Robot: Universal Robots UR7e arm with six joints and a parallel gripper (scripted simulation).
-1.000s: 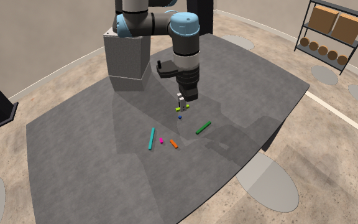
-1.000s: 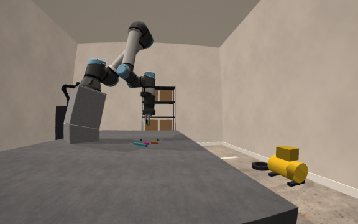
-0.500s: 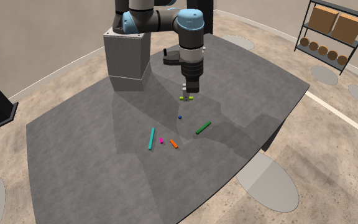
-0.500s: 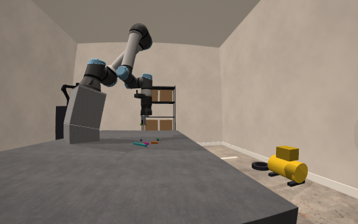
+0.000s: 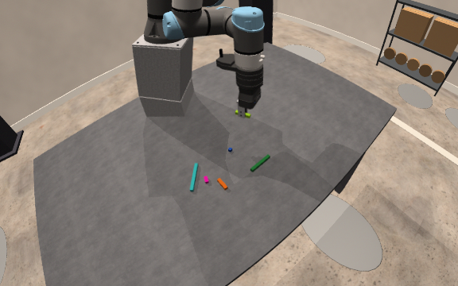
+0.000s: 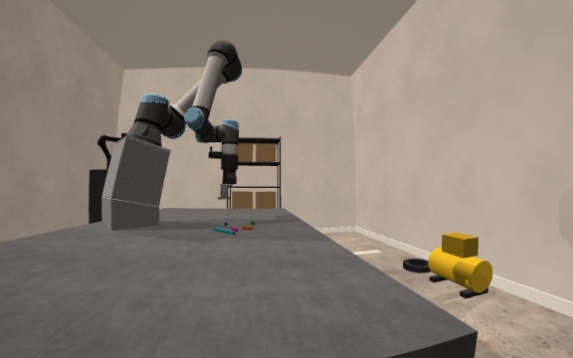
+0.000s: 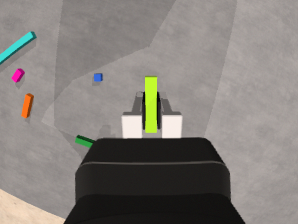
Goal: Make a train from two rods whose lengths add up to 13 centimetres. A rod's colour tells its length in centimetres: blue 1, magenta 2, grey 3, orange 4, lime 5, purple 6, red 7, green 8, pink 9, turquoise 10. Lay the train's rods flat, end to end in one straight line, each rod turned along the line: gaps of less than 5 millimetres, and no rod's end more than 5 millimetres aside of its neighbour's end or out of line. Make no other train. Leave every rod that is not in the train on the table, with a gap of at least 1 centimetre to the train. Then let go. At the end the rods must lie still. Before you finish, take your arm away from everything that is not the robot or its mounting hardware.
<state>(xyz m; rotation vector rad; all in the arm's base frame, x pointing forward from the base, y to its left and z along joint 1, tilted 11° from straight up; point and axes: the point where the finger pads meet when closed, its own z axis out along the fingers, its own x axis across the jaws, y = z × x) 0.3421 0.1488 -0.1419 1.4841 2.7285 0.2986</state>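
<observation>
The small blue rod is 3 cm ahead of my hand, 7 cm to the right of it and 11 cm below it. From my hand the other things lie so: lime rod 1 cm below; green rod 13 cm ahead, 2 cm to the right, 11 cm below; orange rod 14 cm ahead, 15 cm to the right, 11 cm below.
</observation>
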